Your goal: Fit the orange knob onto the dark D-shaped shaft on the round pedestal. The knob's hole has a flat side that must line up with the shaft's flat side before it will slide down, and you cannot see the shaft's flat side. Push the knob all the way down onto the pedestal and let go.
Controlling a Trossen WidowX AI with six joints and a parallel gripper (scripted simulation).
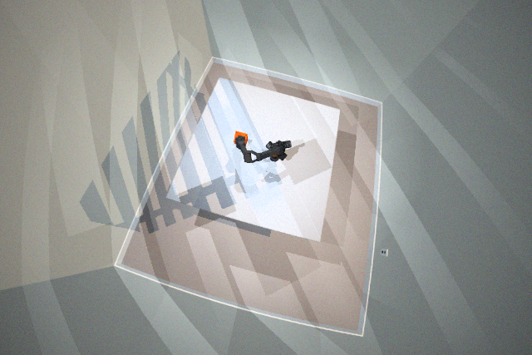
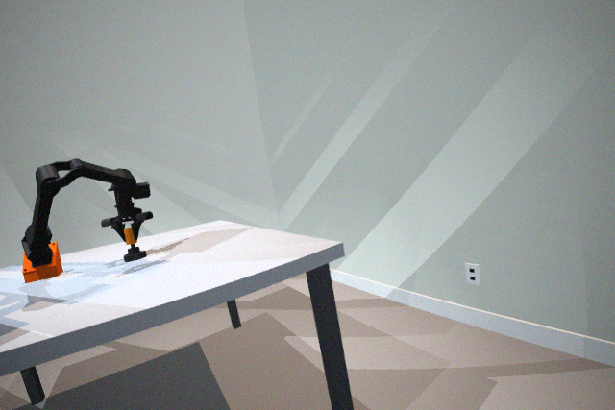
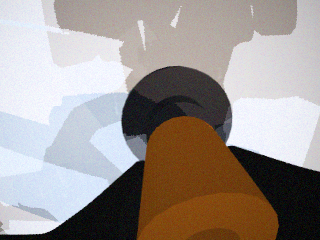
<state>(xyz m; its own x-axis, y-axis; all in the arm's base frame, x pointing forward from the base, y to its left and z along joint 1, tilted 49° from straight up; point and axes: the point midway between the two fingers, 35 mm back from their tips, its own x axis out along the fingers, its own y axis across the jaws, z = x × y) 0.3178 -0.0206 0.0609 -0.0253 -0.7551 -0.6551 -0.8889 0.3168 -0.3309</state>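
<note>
Now: gripper tip 2 cm below the orange knob. From my gripper tip the other things lie so: dark round pedestal 4 cm below.
</note>
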